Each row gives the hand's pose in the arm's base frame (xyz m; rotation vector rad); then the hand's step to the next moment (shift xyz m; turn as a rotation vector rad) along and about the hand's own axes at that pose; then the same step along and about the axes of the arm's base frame.
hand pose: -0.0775 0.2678 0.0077 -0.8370 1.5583 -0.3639
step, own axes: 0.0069 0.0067 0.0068 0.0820 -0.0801 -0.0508
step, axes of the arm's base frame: 0.0047 0.0014 -0.0107 -0.0221 -0.1234 0.0032
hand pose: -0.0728 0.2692 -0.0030 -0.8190 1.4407 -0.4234
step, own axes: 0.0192 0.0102 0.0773 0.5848 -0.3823 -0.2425
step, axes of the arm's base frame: 0.0751 0.0116 -0.0260 -0.0817 -0.7252 -0.1199
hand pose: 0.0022 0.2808 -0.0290 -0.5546 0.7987 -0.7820
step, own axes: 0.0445 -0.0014 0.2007 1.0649 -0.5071 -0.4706
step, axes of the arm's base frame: 0.1795 -0.0063 0.0999 -0.0964 -1.2119 -0.3669
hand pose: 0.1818 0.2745 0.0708 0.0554 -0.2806 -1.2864
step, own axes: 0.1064 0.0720 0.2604 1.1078 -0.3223 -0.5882
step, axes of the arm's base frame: 0.0326 -0.0508 0.2840 0.1157 -1.2137 -0.4365
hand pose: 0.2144 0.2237 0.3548 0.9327 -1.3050 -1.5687
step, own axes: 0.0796 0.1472 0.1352 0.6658 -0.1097 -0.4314
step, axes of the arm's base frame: -0.1298 -0.0404 0.1667 0.1547 -0.7618 -0.1928
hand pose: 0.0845 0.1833 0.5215 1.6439 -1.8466 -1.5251
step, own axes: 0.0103 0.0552 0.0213 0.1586 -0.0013 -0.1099
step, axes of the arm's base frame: -0.0515 -0.0071 0.0300 0.0275 -0.1896 -0.0232
